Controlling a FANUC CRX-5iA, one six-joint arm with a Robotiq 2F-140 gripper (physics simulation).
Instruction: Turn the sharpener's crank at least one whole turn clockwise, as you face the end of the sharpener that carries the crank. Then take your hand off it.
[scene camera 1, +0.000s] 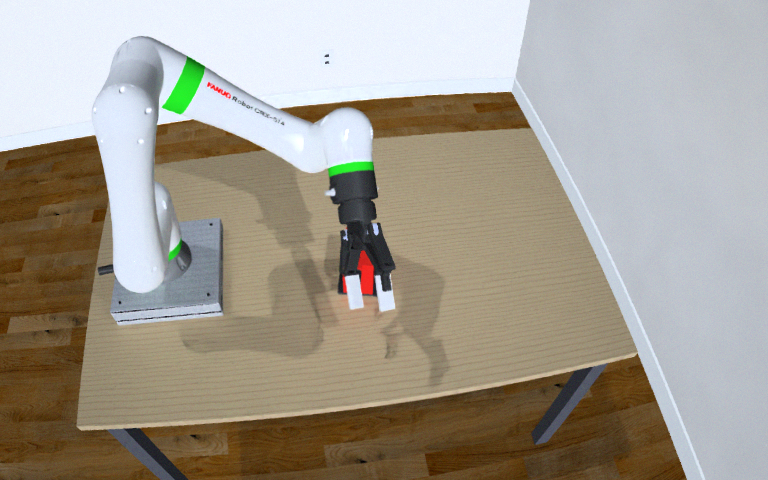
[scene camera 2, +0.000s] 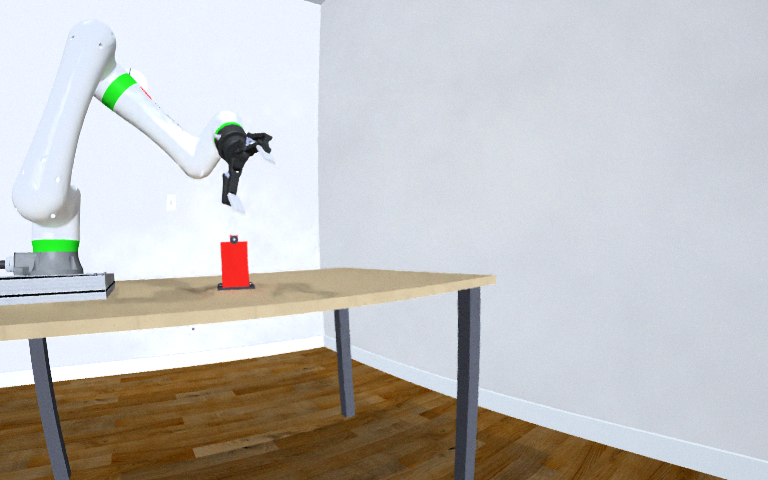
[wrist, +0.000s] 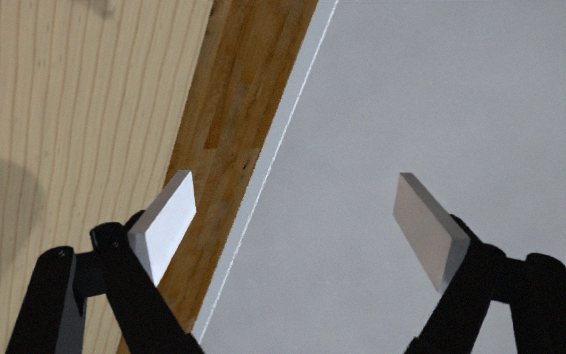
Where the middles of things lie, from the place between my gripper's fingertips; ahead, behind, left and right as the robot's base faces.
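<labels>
Relative to the red sharpener (scene camera 2: 234, 276), my hand is 170 mm above it, 230 mm to the right of it and 50 mm short of it.
</labels>
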